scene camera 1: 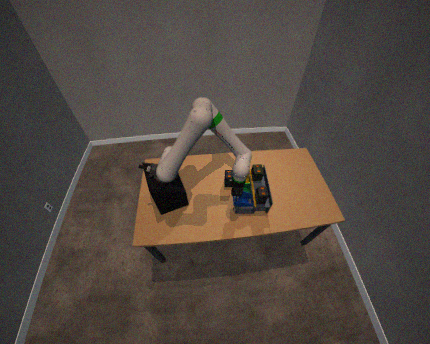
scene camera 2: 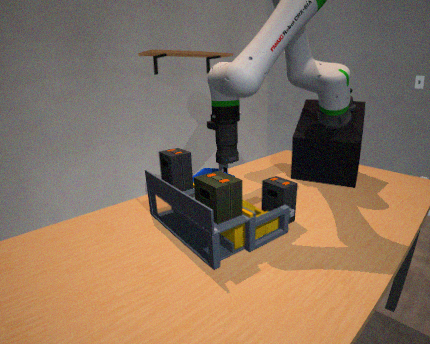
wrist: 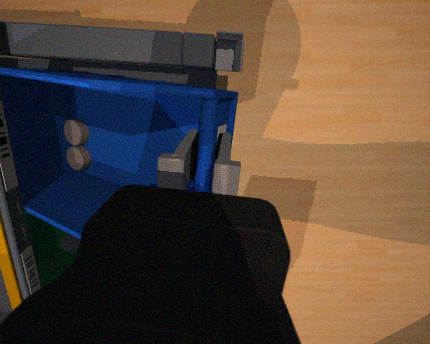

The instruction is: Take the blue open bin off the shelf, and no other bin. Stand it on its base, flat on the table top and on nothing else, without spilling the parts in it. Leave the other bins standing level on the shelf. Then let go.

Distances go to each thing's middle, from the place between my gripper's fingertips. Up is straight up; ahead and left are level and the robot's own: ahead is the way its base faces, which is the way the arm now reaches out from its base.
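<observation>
Yellow bin (scene camera 2: 236,235), from my hand: 23 cm to the left, 9 cm ahead, 5 cm below. Green bin (wrist: 52,260), from my hand: 12 cm to the left, 9 cm ahead, 5 cm below. My hand: 7 cm short of the blue open bin (wrist: 131,122), 1 cm to the right of it, 1 cm above it. Yellow bin farthest from my hand of the things named here, going by their middles.
</observation>
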